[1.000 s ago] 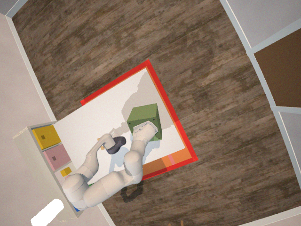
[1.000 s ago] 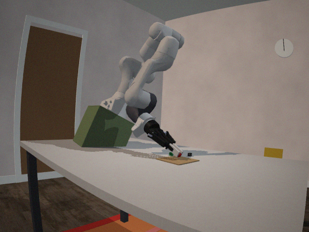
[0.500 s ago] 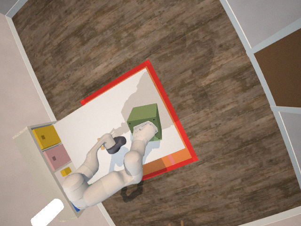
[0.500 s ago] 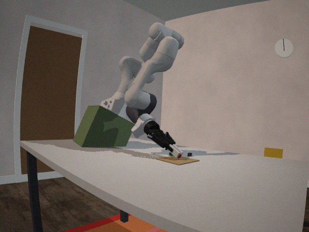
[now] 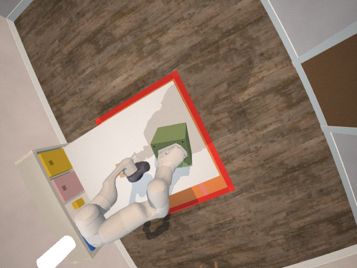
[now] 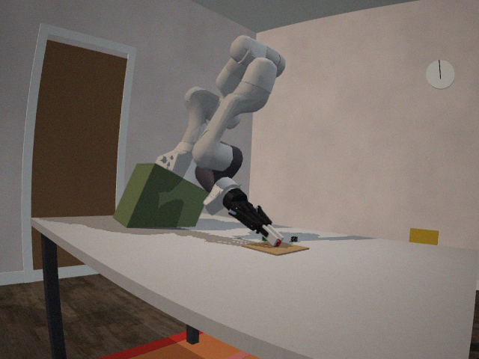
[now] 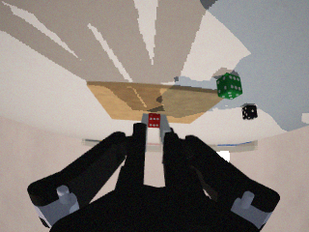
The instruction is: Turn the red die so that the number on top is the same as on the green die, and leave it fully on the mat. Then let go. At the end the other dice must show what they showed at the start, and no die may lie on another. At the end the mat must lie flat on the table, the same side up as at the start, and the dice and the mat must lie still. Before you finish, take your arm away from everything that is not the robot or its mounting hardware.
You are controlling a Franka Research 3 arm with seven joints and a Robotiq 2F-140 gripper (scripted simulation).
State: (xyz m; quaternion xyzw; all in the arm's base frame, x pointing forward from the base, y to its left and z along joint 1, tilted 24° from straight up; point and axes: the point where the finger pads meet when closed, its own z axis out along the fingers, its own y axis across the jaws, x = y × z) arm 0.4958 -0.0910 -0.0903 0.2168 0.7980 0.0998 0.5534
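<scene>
Now: hand 20 mm short of the red die, 20 mm above it and 10 mm to the left of it. The rest, counted from my hand: green die: 70 mm to the left, 60 mm behind, 30 mm below; tan mat: 30 mm below, 20 mm ahead; black die: 120 mm to the left, 30 mm below, 20 mm ahead.
</scene>
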